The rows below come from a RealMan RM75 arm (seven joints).
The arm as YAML. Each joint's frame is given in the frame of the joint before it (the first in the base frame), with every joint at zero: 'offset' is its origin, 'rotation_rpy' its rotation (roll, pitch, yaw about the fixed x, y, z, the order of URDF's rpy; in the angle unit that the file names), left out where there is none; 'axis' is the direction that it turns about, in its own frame. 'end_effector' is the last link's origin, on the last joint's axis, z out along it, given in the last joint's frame.
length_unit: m
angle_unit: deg
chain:
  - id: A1
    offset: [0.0, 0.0, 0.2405]
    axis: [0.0, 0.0, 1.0]
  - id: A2
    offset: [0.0, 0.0, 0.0]
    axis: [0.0, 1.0, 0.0]
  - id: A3
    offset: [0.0, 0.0, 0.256]
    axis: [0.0, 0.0, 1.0]
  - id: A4
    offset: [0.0, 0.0, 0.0]
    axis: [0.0, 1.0, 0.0]
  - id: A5
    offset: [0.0, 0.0, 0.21]
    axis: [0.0, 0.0, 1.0]
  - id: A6
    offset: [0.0, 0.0, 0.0]
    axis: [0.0, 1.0, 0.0]
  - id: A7
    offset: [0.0, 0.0, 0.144]
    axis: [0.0, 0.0, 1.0]
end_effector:
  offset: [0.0, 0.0, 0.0]
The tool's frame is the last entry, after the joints.
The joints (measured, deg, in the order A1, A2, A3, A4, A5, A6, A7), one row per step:
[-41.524 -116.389 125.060 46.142 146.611 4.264 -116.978]
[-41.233 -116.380 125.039 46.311 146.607 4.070 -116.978]
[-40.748 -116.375 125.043 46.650 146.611 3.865 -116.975]
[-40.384 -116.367 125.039 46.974 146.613 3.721 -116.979]
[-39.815 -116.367 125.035 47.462 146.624 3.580 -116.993]
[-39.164 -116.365 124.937 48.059 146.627 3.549 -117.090]
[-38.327 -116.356 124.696 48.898 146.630 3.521 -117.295]
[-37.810 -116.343 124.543 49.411 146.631 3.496 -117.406]
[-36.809 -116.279 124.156 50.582 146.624 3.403 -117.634]
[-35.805 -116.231 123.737 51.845 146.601 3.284 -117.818]
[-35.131 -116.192 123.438 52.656 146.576 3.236 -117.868]
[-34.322 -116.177 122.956 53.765 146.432 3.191 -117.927]
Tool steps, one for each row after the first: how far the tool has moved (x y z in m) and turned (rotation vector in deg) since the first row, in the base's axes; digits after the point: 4 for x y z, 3 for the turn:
[-0.0006 -0.0007 0.0002 0.090 -0.244 0.057]
[-0.0016 -0.0020 0.0003 0.151 -0.588 0.157]
[-0.0019 -0.0031 0.0004 0.195 -0.894 0.197]
[-0.0026 -0.0048 0.0004 0.220 -1.314 0.324]
[-0.0034 -0.0067 0.0007 0.255 -1.856 0.628]
[-0.0039 -0.0087 0.0015 0.381 -2.710 1.079]
[-0.0043 -0.0098 0.0020 0.476 -3.224 1.346]
[-0.0040 -0.0117 0.0039 0.770 -4.396 1.756]
[-0.0031 -0.0135 0.0059 1.103 -5.647 2.071]
[-0.0028 -0.0146 0.0074 1.345 -6.395 2.289]
[-0.0014 -0.0156 0.0096 1.701 -7.543 2.579]

